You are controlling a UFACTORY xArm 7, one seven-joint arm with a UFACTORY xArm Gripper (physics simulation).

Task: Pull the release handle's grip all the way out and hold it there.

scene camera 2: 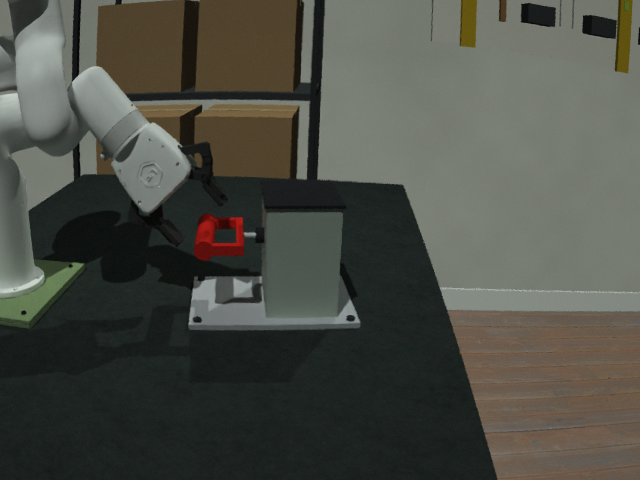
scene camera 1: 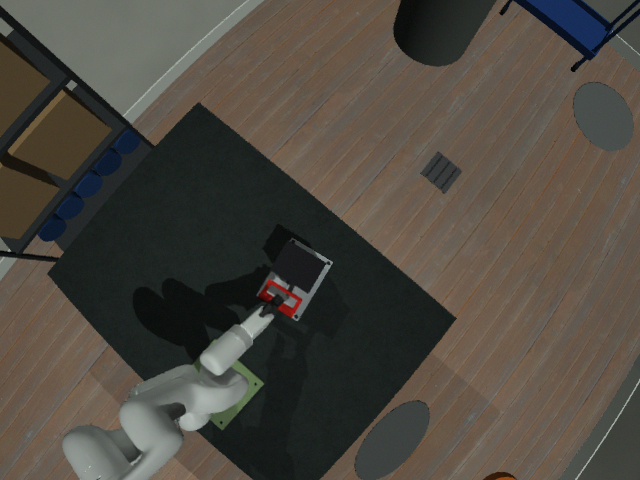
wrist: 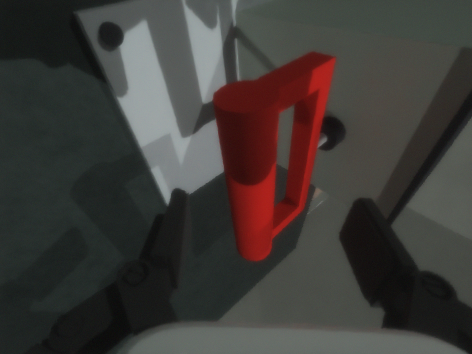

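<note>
Light base plate (wrist: 163,70) visible. My gripper (scene camera 2: 202,223) visible. Again, my gripper (scene camera 1: 275,305). Same gripper (wrist: 268,213).
</note>
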